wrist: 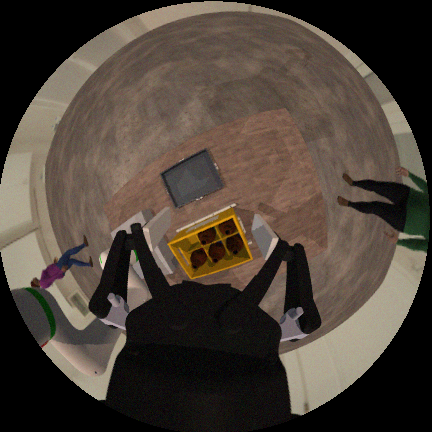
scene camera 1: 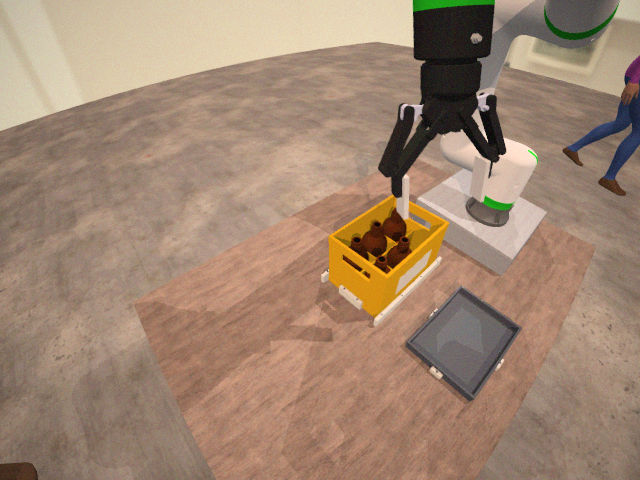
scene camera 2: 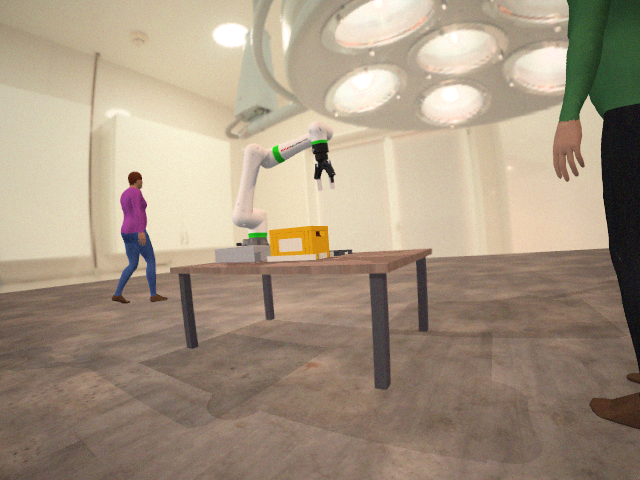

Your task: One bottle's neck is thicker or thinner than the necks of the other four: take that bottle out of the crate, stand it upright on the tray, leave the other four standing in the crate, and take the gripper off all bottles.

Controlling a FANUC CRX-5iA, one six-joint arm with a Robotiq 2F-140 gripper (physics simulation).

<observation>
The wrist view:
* gripper: 211, 219
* dark grey tray: 191, 177
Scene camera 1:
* gripper: 440, 205
</observation>
